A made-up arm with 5 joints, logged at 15 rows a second.
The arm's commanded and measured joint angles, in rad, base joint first. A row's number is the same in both.
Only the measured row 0 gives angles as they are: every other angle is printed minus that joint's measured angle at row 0.
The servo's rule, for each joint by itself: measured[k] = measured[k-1] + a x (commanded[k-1-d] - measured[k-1]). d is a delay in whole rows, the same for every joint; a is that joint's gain. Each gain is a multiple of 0.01, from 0.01 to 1. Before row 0 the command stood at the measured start. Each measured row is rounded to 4 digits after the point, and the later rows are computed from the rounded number. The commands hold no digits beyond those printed.
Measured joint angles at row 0:
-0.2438, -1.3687, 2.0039, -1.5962, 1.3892
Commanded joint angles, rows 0 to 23:
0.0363, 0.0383, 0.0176, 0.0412, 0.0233
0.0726, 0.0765, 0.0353, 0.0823, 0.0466
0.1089, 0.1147, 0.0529, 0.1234, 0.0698
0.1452, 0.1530, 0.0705, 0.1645, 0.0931
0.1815, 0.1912, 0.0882, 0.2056, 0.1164
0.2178, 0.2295, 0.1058, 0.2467, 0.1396
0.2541, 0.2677, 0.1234, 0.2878, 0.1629
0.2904, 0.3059, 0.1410, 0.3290, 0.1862
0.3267, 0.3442, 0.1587, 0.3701, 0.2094
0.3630, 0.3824, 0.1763, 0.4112, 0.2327
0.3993, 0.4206, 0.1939, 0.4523, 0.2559
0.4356, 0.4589, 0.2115, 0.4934, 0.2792
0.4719, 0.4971, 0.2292, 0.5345, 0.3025
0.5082, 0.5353, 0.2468, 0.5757, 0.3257
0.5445, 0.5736, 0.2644, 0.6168, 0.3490
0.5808, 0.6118, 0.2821, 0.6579, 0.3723
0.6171, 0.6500, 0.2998, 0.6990, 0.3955
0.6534, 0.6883, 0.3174, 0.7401, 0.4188
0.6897, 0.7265, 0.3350, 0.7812, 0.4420
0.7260, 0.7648, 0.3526, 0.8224, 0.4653
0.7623, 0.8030, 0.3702, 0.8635, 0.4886
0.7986, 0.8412, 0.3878, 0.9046, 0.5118
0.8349, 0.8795, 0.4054, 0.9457, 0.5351
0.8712, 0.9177, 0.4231, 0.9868, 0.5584
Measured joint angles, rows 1 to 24:
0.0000, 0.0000, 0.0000, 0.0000, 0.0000
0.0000, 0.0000, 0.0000, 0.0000, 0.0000
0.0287, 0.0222, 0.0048, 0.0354, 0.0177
0.0634, 0.0537, 0.0130, 0.0757, 0.0397
0.0993, 0.0891, 0.0238, 0.1167, 0.0626
0.1356, 0.1262, 0.0364, 0.1578, 0.0858
0.1719, 0.1639, 0.0504, 0.1989, 0.1091
0.2082, 0.2019, 0.0654, 0.2400, 0.1323
0.2445, 0.2401, 0.0811, 0.2811, 0.1556
0.2808, 0.2783, 0.0973, 0.3223, 0.1789
0.3171, 0.3165, 0.1139, 0.3634, 0.2021
0.3534, 0.3547, 0.1307, 0.4045, 0.2254
0.3897, 0.3929, 0.1478, 0.4456, 0.2486
0.4260, 0.4312, 0.1650, 0.4867, 0.2719
0.4623, 0.4694, 0.1823, 0.5278, 0.2952
0.4986, 0.5076, 0.1997, 0.5690, 0.3184
0.5349, 0.5459, 0.2172, 0.6101, 0.3417
0.5712, 0.5841, 0.2347, 0.6512, 0.3650
0.6075, 0.6223, 0.2523, 0.6923, 0.3882
0.6438, 0.6606, 0.2699, 0.7334, 0.4115
0.6801, 0.6988, 0.2875, 0.7745, 0.4347
0.7164, 0.7371, 0.3051, 0.8157, 0.4580
0.7527, 0.7753, 0.3227, 0.8568, 0.4813
0.7890, 0.8135, 0.3403, 0.8979, 0.5045
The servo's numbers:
d 2
a 0.79 0.58 0.27 0.86 0.76

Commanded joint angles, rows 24 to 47:
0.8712, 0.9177, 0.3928, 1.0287, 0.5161
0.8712, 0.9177, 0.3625, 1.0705, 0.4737
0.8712, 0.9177, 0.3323, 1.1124, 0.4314
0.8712, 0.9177, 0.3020, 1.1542, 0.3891
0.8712, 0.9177, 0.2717, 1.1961, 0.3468
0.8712, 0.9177, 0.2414, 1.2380, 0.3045
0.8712, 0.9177, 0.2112, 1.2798, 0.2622
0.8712, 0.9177, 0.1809, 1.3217, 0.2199
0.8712, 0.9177, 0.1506, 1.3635, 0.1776
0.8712, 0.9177, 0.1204, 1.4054, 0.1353
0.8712, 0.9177, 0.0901, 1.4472, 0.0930
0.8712, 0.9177, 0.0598, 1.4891, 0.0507
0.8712, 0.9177, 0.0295, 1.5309, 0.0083
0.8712, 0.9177, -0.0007, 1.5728, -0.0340
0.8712, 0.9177, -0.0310, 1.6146, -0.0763
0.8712, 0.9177, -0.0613, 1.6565, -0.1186
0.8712, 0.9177, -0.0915, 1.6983, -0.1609
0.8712, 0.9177, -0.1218, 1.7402, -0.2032
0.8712, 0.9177, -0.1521, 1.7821, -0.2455
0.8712, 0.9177, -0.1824, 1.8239, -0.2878
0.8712, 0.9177, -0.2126, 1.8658, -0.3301
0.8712, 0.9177, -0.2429, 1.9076, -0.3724
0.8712, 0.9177, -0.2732, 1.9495, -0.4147
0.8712, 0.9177, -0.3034, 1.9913, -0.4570
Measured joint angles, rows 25 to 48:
0.8253, 0.8518, 0.3579, 0.9390, 0.5278
0.8616, 0.8900, 0.3755, 0.9801, 0.5511
0.8692, 0.9061, 0.3802, 1.0219, 0.5245
0.8708, 0.9128, 0.3754, 1.0637, 0.4859
0.8711, 0.9156, 0.3638, 1.1056, 0.4445
0.8712, 0.9168, 0.3471, 1.1474, 0.4024
0.8712, 0.9173, 0.3267, 1.1893, 0.3601
0.8712, 0.9175, 0.3037, 1.2312, 0.3178
0.8712, 0.9176, 0.2787, 1.2730, 0.2755
0.8712, 0.9177, 0.2523, 1.3149, 0.2332
0.8712, 0.9177, 0.2248, 1.3567, 0.1909
0.8712, 0.9177, 0.1966, 1.3986, 0.1486
0.8712, 0.9177, 0.1678, 1.4404, 0.1063
0.8712, 0.9177, 0.1386, 1.4823, 0.0640
0.8712, 0.9177, 0.1091, 1.5241, 0.0217
0.8712, 0.9177, 0.0795, 1.5660, -0.0206
0.8712, 0.9177, 0.0497, 1.6078, -0.0629
0.8712, 0.9177, 0.0197, 1.6497, -0.1052
0.8712, 0.9177, -0.0103, 1.6915, -0.1475
0.8712, 0.9177, -0.0404, 1.7334, -0.1898
0.8712, 0.9177, -0.0706, 1.7753, -0.2321
0.8712, 0.9177, -0.1008, 1.8171, -0.2744
0.8712, 0.9177, -0.1310, 1.8590, -0.3167
0.8712, 0.9177, -0.1612, 1.9008, -0.3590

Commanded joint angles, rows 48 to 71:
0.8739, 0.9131, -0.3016, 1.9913, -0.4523
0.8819, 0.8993, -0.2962, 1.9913, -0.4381
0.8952, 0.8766, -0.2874, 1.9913, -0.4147
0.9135, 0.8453, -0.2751, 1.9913, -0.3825
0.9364, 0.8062, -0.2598, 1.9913, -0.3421
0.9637, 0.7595, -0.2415, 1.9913, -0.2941
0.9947, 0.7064, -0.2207, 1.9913, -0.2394
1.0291, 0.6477, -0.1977, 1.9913, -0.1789
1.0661, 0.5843, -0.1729, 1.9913, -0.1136
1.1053, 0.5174, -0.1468, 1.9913, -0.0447
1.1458, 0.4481, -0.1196, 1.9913, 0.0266
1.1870, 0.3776, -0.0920, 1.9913, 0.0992
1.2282, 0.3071, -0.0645, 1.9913, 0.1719
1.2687, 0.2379, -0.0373, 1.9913, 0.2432
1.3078, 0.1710, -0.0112, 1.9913, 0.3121
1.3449, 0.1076, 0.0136, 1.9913, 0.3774
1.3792, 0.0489, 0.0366, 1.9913, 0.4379
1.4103, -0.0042, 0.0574, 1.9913, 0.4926
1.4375, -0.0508, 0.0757, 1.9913, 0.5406
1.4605, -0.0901, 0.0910, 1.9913, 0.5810
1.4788, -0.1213, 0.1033, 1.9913, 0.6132
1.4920, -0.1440, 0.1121, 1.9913, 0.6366
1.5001, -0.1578, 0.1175, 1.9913, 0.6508
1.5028, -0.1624, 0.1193, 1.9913, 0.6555
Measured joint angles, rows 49 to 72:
0.8712, 0.9177, -0.1914, 1.9427, -0.4013
0.8712, 0.9177, -0.2216, 1.9845, -0.4436
0.8733, 0.9150, -0.2432, 1.9903, -0.4502
0.8801, 0.9059, -0.2575, 1.9912, -0.4410
0.8920, 0.8889, -0.2656, 1.9913, -0.4210
0.9090, 0.8636, -0.2682, 1.9913, -0.3917
0.9306, 0.8303, -0.2659, 1.9913, -0.3540
0.9567, 0.7892, -0.2593, 1.9913, -0.3085
0.9867, 0.7412, -0.2489, 1.9913, -0.2560
1.0202, 0.6870, -0.2351, 1.9913, -0.1974
1.0565, 0.6274, -0.2183, 1.9913, -0.1337
1.0951, 0.5636, -0.1990, 1.9913, -0.0661
1.1352, 0.4966, -0.1776, 1.9913, 0.0044
1.1761, 0.4276, -0.1545, 1.9913, 0.0764
1.2173, 0.3577, -0.1302, 1.9913, 0.1490
1.2579, 0.2882, -0.1051, 1.9913, 0.2206
1.2973, 0.2202, -0.0797, 1.9913, 0.2901
1.3349, 0.1549, -0.0545, 1.9913, 0.3564
1.3699, 0.0934, -0.0299, 1.9913, 0.4183
1.4018, 0.0368, -0.0063, 1.9913, 0.4748
1.4300, -0.0140, 0.0158, 1.9913, 0.5248
1.4541, -0.0581, 0.0361, 1.9913, 0.5675
1.4736, -0.0948, 0.0542, 1.9913, 0.6022
1.4881, -0.1233, 0.0698, 1.9913, 0.6283

